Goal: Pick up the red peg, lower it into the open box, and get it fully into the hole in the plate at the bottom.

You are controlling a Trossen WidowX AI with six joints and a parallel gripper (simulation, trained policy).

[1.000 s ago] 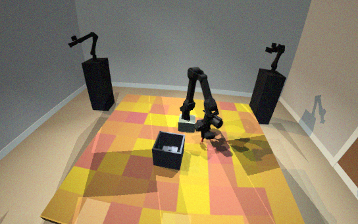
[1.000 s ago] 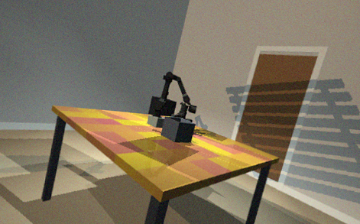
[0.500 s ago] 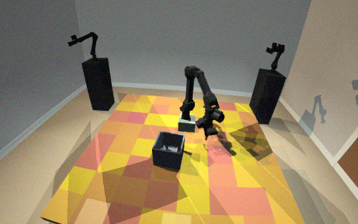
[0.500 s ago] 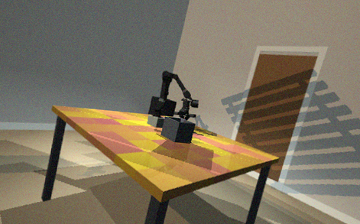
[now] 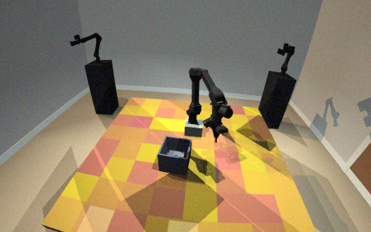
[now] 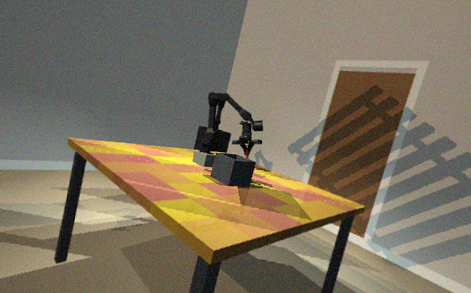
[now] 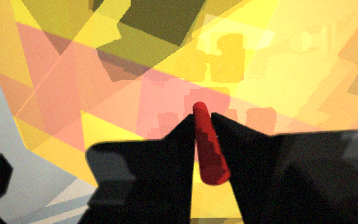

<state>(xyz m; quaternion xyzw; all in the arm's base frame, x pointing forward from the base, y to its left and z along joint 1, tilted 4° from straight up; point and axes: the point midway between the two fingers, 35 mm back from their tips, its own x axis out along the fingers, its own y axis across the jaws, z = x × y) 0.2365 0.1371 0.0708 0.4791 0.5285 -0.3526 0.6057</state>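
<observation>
My gripper tip is 230 mm to the left of the grey plate, 100 mm short of it and 80 mm above it. Round my gripper tip: red peg: 10 mm above.
</observation>
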